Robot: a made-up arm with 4 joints. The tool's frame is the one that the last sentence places.
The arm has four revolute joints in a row. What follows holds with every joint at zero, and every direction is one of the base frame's.
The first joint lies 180 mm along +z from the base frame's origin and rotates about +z.
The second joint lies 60 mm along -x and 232 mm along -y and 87 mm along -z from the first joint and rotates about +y.
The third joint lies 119 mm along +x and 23 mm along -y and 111 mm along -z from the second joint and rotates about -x.
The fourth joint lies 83 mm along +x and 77 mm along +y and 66 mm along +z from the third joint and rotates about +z.
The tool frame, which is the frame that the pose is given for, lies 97 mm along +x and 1 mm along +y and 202 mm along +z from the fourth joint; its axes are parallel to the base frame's.
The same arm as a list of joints. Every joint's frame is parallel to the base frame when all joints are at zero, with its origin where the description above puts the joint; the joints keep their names.
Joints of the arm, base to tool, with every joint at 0 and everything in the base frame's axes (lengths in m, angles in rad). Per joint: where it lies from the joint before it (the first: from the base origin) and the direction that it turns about. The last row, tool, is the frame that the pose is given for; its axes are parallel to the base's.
joint 1: axis 0 0 1 offset 0.0000 0.0000 0.1800
joint 2: axis 0 1 0 offset -0.0600 -0.2320 -0.0870
joint 3: axis -1 0 0 offset 0.1190 -0.0230 -0.1110
joint 4: axis 0 0 1 offset 0.0830 0.0770 0.0660
tool: offset 0.0970 0.0010 0.2020

